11 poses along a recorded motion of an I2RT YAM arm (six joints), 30 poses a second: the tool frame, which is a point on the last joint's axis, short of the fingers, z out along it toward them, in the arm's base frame.
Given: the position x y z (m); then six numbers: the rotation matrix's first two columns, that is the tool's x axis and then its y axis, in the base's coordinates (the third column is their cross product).
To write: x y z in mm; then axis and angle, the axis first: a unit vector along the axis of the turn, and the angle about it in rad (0 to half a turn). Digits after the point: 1 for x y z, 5 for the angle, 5 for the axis.
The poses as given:
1: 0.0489 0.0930 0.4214 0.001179 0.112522 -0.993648 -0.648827 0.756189 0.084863
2: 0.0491 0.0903 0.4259 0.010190 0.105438 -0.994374 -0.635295 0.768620 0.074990
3: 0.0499 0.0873 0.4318 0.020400 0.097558 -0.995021 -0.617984 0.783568 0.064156
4: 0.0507 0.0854 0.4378 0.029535 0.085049 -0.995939 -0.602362 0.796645 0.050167
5: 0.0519 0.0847 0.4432 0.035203 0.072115 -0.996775 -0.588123 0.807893 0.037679
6: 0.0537 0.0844 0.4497 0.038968 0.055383 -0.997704 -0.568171 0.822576 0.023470
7: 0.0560 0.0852 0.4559 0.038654 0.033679 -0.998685 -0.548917 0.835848 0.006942
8: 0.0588 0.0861 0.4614 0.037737 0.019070 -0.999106 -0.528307 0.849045 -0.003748
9: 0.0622 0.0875 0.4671 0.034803 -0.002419 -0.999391 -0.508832 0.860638 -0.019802
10: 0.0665 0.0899 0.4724 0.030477 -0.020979 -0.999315 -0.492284 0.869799 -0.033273
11: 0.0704 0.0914 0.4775 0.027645 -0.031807 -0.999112 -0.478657 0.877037 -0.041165
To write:
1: 48.9 93.0 421.4 -0.28087 0.88043 0.38204 1.65526
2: 49.1 90.3 425.9 -0.27873 0.88566 0.37136 1.64405
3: 49.9 87.3 431.8 -0.27522 0.89207 0.35841 1.63071
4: 50.7 85.4 437.8 -0.27447 0.89791 0.34413 1.62035
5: 51.9 84.7 443.2 -0.27386 0.90323 0.33043 1.61384
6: 53.7 84.4 449.7 -0.27143 0.91049 0.31200 1.60827
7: 56.0 85.2 455.9 -0.27068 0.91747 0.29150 1.60816
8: 58.8 86.1 461.4 -0.26603 0.92424 0.27386 1.60636
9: 62.2 87.5 467.1 -0.26470 0.93045 0.25339 1.60872
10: 66.5 89.9 472.4 -0.26335 0.93542 0.23586 1.61258
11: 70.4 91.4 477.5 -0.26051 0.93921 0.22363 1.61396
